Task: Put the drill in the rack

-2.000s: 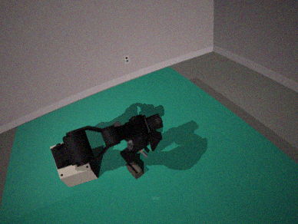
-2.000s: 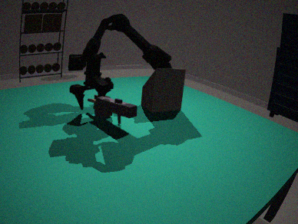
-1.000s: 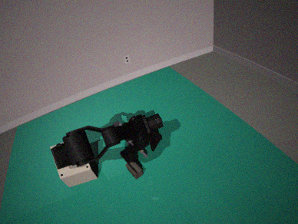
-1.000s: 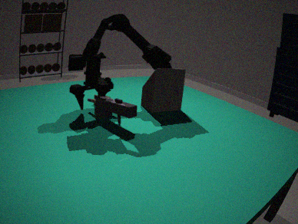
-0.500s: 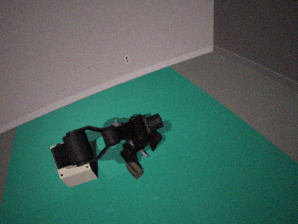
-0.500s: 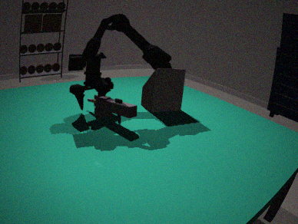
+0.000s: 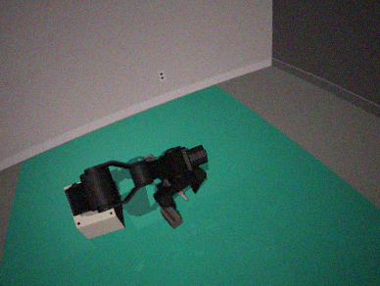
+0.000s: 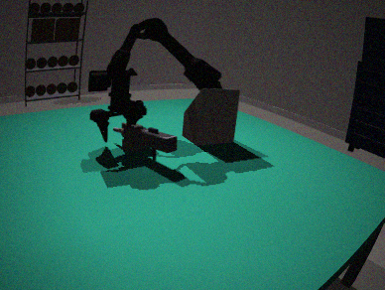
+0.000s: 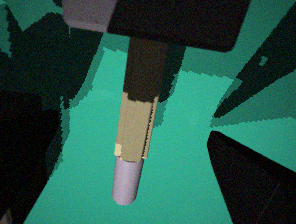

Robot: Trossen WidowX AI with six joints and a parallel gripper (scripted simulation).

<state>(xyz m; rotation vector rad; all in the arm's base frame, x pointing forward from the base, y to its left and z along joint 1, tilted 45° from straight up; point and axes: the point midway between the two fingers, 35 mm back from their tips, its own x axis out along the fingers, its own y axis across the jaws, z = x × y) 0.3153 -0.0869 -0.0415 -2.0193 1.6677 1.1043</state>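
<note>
Right now the drill is 2 cm behind my gripper tip, 4 cm to the left of it and 4 cm above it. The rest, counted from my gripper tip: grey housing 5 cm behind, 13 cm to the left, 4 cm above; then dark brown block 6 cm behind, 5 cm to the right, 1 cm above; then small dark key 6 cm behind, 15 cm to the left, 4 cm above.
</note>
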